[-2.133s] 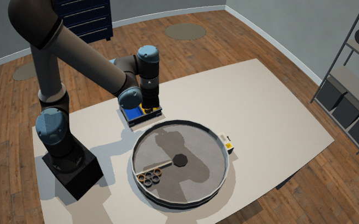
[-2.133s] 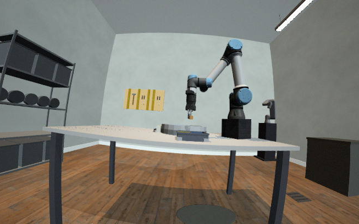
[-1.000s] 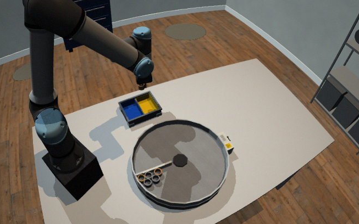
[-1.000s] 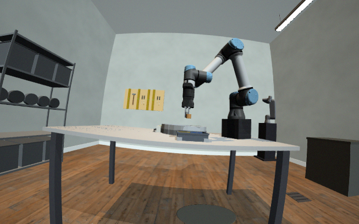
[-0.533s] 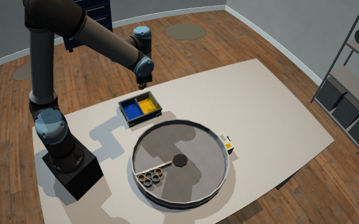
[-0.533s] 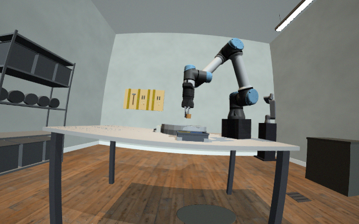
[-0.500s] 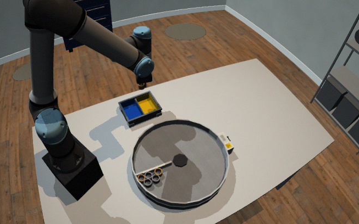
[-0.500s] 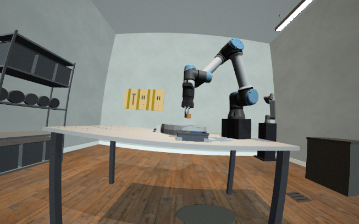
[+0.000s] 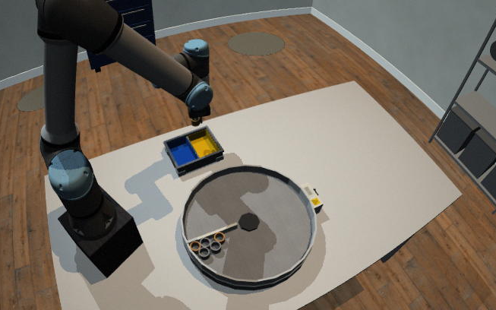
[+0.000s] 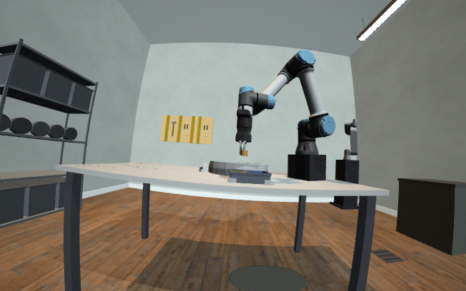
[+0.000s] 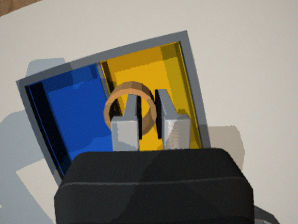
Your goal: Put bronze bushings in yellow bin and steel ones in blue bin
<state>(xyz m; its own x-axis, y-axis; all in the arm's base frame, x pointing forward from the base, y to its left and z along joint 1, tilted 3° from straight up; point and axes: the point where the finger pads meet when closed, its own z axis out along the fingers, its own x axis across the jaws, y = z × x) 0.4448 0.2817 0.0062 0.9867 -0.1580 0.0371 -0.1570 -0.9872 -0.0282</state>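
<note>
Right now my hand is 40 mm past the bin, 30 mm to the left of it and 120 mm above it. Also, from my hand: round grey turntable (10 mm ahead, 410 mm to the right, 90 mm below).
</note>
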